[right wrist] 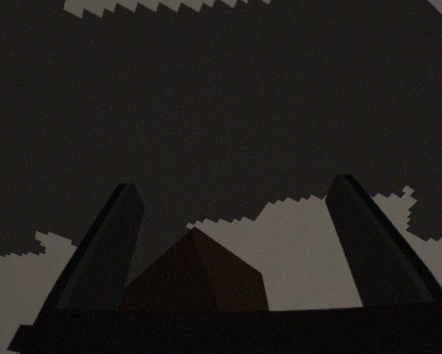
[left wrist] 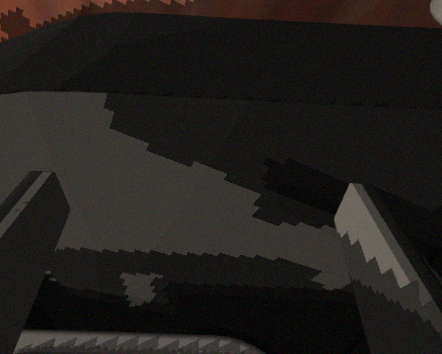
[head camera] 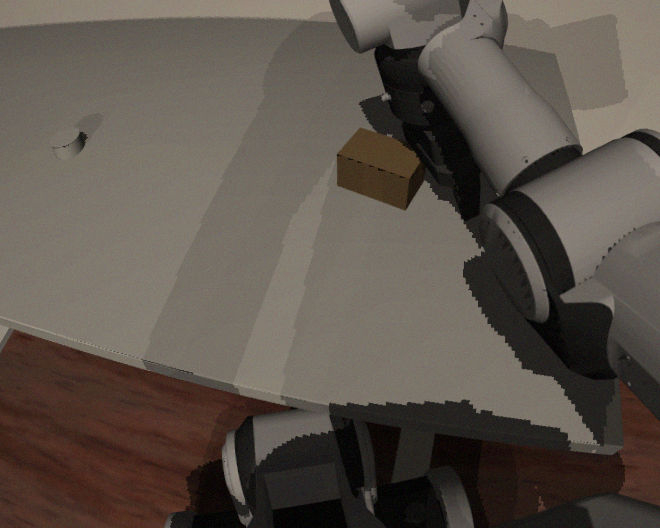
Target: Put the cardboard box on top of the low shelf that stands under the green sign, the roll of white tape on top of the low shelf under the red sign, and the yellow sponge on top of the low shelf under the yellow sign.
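Frame: origin at the robot's base, x ahead, y left, z up, level; metres.
Seen in the pictures: left gripper, between the fingertips: (left wrist: 204, 196); right gripper, between the fingertips: (right wrist: 233, 191) (head camera: 449, 186).
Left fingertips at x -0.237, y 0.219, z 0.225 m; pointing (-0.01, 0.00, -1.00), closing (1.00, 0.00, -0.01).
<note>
A point is followed by its place in that frame.
The brown cardboard box (head camera: 374, 167) {y -0.138, x 0.284, z 0.768 m} (right wrist: 200, 280) {y -0.204, x 0.297, z 0.753 m} rests on the grey table (head camera: 385, 308) {y -0.113, x 0.131, z 0.720 m} (right wrist: 310, 245) {y -0.198, x 0.230, z 0.720 m}, right of centre in the head view. My right gripper (head camera: 459, 195) {y -0.236, x 0.283, z 0.724 m} (right wrist: 233, 191) {y -0.236, x 0.283, z 0.724 m} is open and empty, close beside the box at its right in the head view. In the right wrist view the box shows low between the fingers, nearer the left finger, and its lower part is hidden. A small white roll (head camera: 67, 144) {y 0.268, x 0.477, z 0.744 m}, likely the tape, rests at the far left of the table. My left gripper (left wrist: 204, 196) {y 0.219, x -0.237, z 0.225 m} is open and empty. The sponge, shelves and signs do not show.
The table's near edge (head camera: 214, 385) {y 0.063, x 0.085, z 0.705 m} runs across the lower head view, above a red-brown wooden floor (head camera: 110, 440) {y 0.477, x 0.322, z 0.000 m}. Grey and black robot parts (head camera: 297, 440) {y -0.003, x 0.076, z 0.534 m} stand close to that edge. My right arm (head camera: 495, 110) {y -0.173, x 0.120, z 0.952 m} covers the table's right side. Dark shadows fall across the table.
</note>
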